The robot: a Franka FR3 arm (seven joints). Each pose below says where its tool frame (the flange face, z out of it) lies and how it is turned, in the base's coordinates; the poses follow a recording.
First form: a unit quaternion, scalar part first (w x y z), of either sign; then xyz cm.
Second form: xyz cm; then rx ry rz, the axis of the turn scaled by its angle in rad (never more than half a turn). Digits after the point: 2 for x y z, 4 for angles.
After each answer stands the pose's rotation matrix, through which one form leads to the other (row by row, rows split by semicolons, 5 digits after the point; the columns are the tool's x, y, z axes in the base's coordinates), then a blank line. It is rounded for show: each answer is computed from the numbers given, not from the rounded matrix.
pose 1, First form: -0.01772 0.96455 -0.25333 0.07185 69.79 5.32 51.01
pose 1, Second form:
69.79 5.32 51.01 -2.9965 0.7870 -0.2232
0.86132 -0.48615 0.14758; -0.49124 -0.87102 -0.00222; 0.12963 -0.07059 -0.98905

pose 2, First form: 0.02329 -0.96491 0.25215 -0.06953 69.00 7.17 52.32
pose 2, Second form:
69.00 7.17 52.32 -2.9872 0.7806 -0.2153
0.86317 -0.48336 0.14592; -0.48984 -0.87176 0.00988; 0.12243 -0.08001 -0.98925

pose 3, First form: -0.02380 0.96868 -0.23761 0.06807 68.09 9.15 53.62
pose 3, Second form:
68.09 9.15 53.62 -2.9979 0.7354 -0.2107
0.87782 -0.45710 0.14319; -0.46358 -0.88595 0.01376; 0.12057 -0.07846 -0.98960

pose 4, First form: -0.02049 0.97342 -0.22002 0.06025 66.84 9.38 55.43
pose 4, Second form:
66.84 9.38 55.43 -3.0188 0.6823 -0.1869
0.89592 -0.42587 0.12631; -0.43081 -0.90234 0.01338; 0.10828 -0.06640 -0.99190

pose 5, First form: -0.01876 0.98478 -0.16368 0.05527 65.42 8.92 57.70
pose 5, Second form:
65.42 8.92 57.70 -3.0574 0.5082 -0.1716
0.94031 -0.32031 0.11500; -0.32445 -0.94571 0.01886; 0.10272 -0.05504 -0.99319

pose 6, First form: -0.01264 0.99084 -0.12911 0.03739 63.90 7.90 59.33
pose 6, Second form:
63.90 7.90 59.33 -3.0880 0.4024 -0.1165
0.96386 -0.25491 0.07736; -0.25680 -0.96634 0.01539; 0.07083 -0.03470 -0.99688

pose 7, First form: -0.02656 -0.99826 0.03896 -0.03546 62.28 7.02 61.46
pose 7, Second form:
62.28 7.02 61.46 3.0842 -0.1204 0.1096
0.99445 -0.07967 0.06873; -0.07590 -0.99555 -0.05579; 0.07287 0.05026 -0.99607

